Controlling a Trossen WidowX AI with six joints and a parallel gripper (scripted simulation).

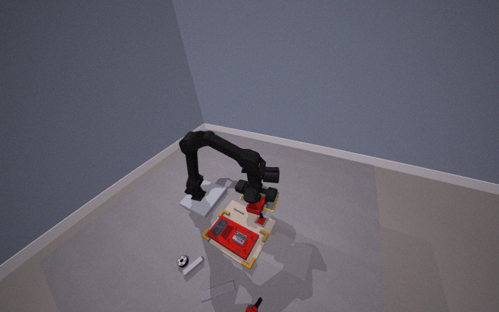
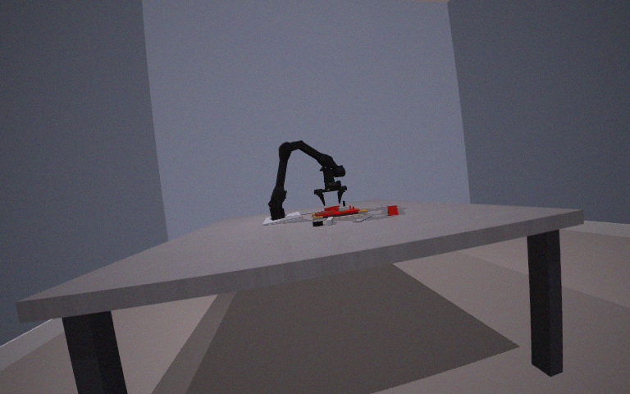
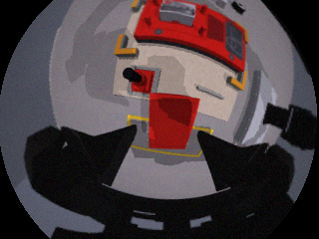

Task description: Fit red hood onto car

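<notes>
Now: the red hood 10 mm behind my gripper tip and 20 mm below it. The rest, counted from my gripper tip: wheel (220 mm behind, 330 mm to the right, 30 mm below); then grey engine block (20 mm behind, 180 mm to the right, 20 mm below).
</notes>
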